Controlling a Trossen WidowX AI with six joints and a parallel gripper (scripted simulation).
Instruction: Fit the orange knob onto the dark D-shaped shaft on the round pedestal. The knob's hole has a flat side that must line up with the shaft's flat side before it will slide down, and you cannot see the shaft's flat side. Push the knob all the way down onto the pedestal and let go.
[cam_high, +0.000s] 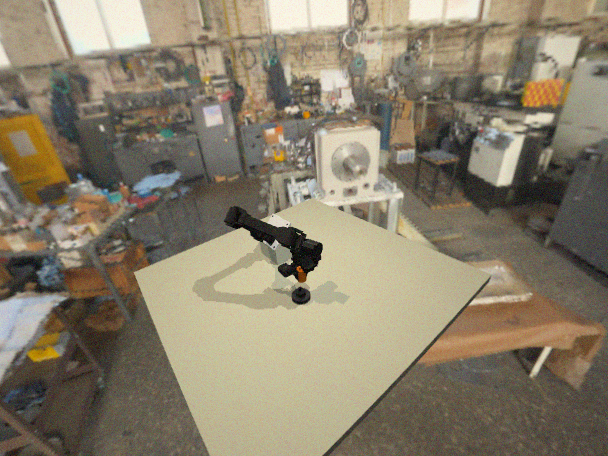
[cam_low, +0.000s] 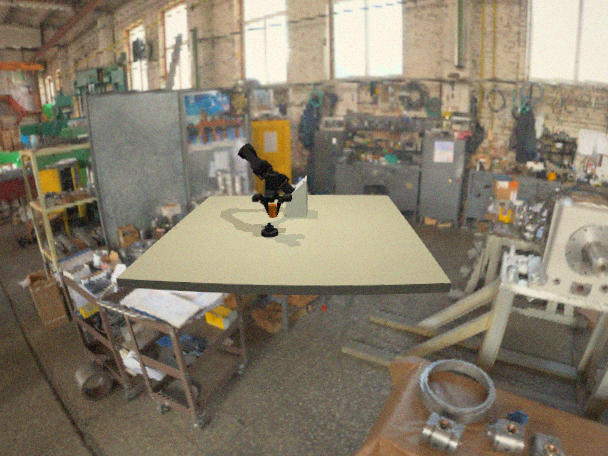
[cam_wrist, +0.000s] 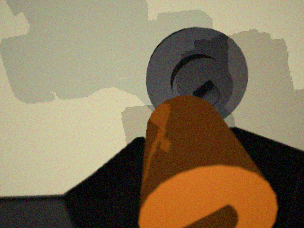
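My gripper tip is now 10 mm short of the pedestal, 20 mm to the left of it and 70 mm above it. From my gripper tip the other things lie so: orange knob 20 mm above.
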